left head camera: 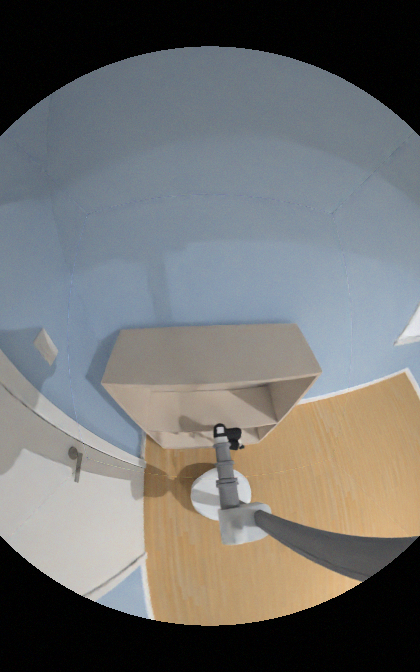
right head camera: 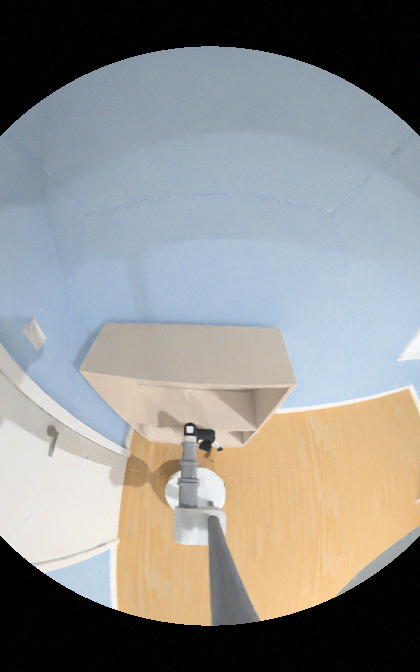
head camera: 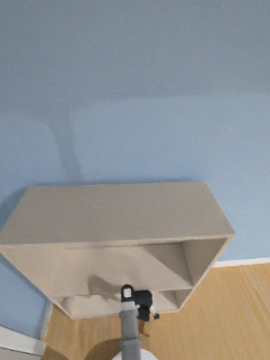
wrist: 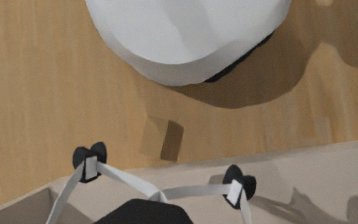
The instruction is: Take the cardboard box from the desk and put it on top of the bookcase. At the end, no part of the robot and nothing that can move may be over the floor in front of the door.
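Places are measured from the robot's base along level axes (x ahead, y left, z up), in metres.
Pixels of known places: gripper, fingertip midpoint: (wrist: 165, 167).
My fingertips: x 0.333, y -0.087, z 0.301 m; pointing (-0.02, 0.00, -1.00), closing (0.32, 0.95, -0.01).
Behind a point stands the place of what it marks.
The bookcase (head camera: 120, 212) @(x 0.507, y 0.008, z 1.033 m) (left head camera: 210, 355) (right head camera: 190, 352) stands against the blue wall, its top bare. A small brown cardboard box (wrist: 154, 137) @(x 0.311, y -0.123, z 0.033 m) lies on the floor between the robot's white base and the bookcase's lower front edge in the wrist view. My gripper (head camera: 149, 314) (left head camera: 238, 444) (right head camera: 213, 446) (wrist: 165, 167) @(x 0.333, y -0.087, z 0.301 m) is open, its two fingertips wide apart with no object between them. It hangs in front of the bookcase's open shelves, below its top, and above the box. The white door (left head camera: 105, 510) (right head camera: 70, 490) is at the left. The desk cannot be made out for certain.
The robot's round white base (left head camera: 202, 492) (right head camera: 175, 492) (wrist: 185, 35) @(x 0.146, y -0.031, z 0.187 m) stands on the wooden floor in front of the bookcase, with the door to its left. A grey surface (right head camera: 387, 560) shows at the lower right edge. Wooden floor (left head camera: 360, 450) extends to the right.
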